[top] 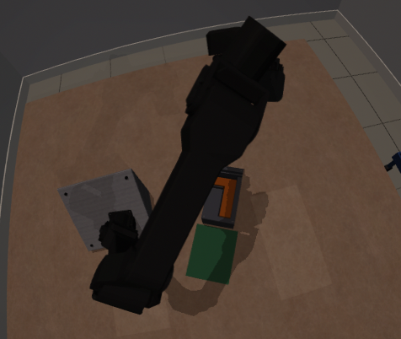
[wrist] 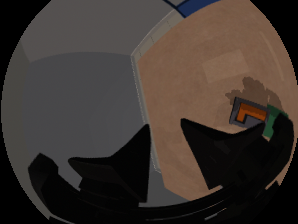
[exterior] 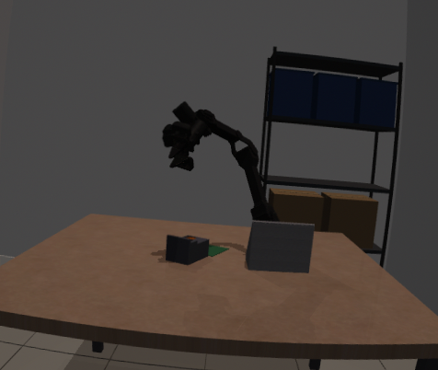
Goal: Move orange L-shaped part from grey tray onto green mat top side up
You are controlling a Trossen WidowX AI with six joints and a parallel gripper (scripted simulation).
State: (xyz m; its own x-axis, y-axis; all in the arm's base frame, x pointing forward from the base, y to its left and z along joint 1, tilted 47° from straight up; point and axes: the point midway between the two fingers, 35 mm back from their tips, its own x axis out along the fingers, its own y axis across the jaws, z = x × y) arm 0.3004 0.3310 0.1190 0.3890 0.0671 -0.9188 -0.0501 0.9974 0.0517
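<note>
Now: gripper tip 5 cm past the orange L-shaped part, 13 cm to the left of it and 29 cm above it. The rest, counted from my gripper tip: green mat: 11 cm behind, 28 cm to the right, 36 cm below.
</note>
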